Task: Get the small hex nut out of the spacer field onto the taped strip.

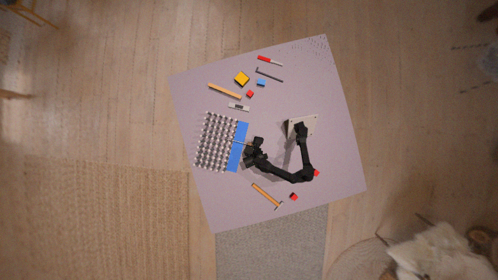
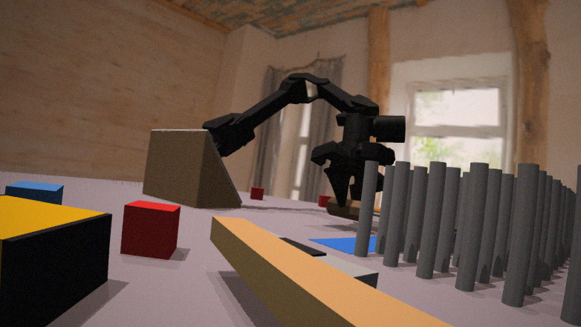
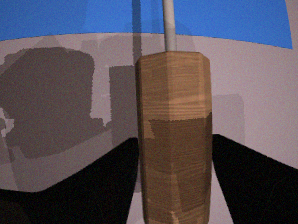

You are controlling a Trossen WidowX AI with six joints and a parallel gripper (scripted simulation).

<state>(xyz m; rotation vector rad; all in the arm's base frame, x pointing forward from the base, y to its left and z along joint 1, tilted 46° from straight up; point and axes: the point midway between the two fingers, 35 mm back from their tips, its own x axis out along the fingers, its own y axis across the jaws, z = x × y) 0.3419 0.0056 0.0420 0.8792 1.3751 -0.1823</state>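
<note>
Right now my gripper tip is 120 mm short of the blue taped strip, 30 mm to the left of it and 30 mm above it. From my gripper tip the other things lie so: wooden-handled file (90 mm ahead, 60 mm to the right); hex nut (230 mm ahead, 160 mm to the right, 30 mm below); grey bar (310 mm to the right, 20 mm below).
</note>
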